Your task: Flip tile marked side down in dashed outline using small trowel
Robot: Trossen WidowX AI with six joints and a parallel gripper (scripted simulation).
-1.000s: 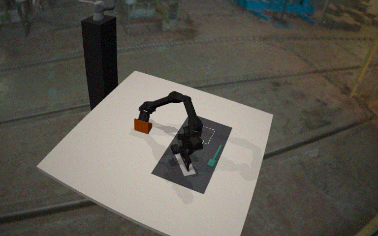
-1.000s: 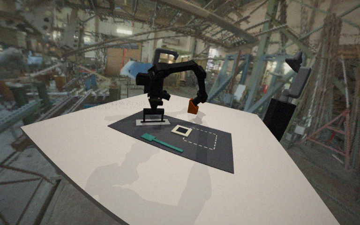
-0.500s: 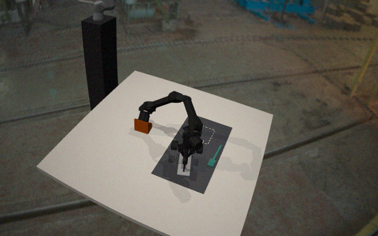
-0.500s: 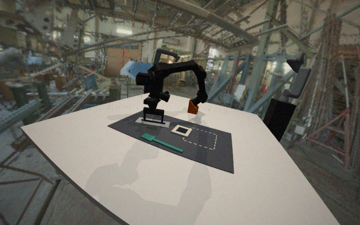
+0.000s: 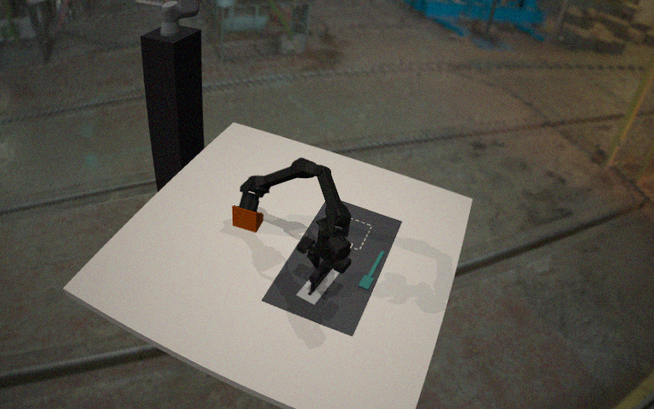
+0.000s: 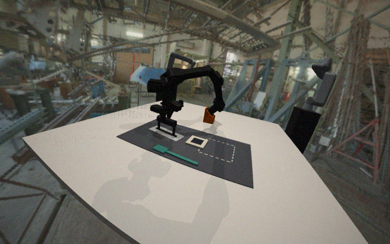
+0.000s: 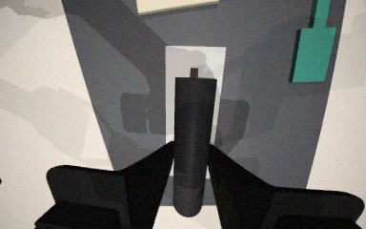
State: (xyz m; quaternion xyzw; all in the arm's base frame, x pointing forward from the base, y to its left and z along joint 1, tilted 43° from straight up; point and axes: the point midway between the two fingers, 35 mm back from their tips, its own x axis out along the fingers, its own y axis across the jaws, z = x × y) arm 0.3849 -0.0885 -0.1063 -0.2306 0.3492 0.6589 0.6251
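The trowel is 2 cm to the left of my gripper tip and 3 cm below it. The rest, counted from my gripper tip: beige square tile (1 cm behind, 19 cm to the left, 6 cm below); then dark mat (2 cm ahead, 15 cm to the left, 8 cm below).
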